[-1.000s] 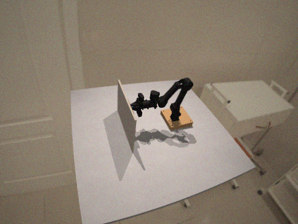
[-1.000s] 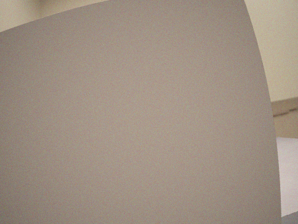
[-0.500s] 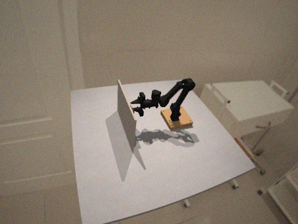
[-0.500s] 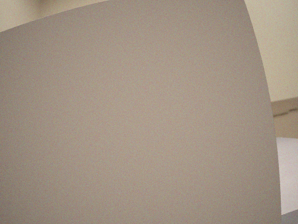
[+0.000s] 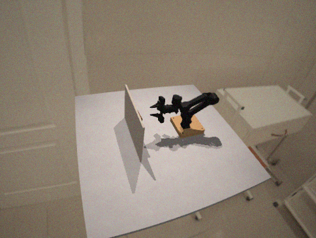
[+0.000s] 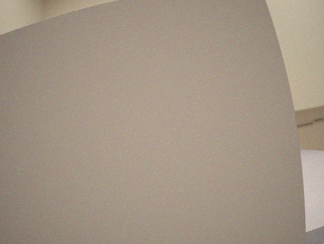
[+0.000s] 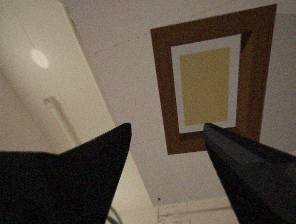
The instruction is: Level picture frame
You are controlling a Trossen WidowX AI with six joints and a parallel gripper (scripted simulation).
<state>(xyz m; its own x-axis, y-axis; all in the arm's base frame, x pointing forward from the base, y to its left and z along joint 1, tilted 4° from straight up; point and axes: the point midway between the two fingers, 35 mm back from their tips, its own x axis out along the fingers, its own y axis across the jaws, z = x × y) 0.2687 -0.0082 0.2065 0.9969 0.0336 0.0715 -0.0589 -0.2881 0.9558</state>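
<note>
The picture frame lies 10 cm ahead of my gripper tip, 6 cm below it and 2 cm to the left of it. Round my gripper tip: wall panel: 11 cm ahead, 7 cm below.
</note>
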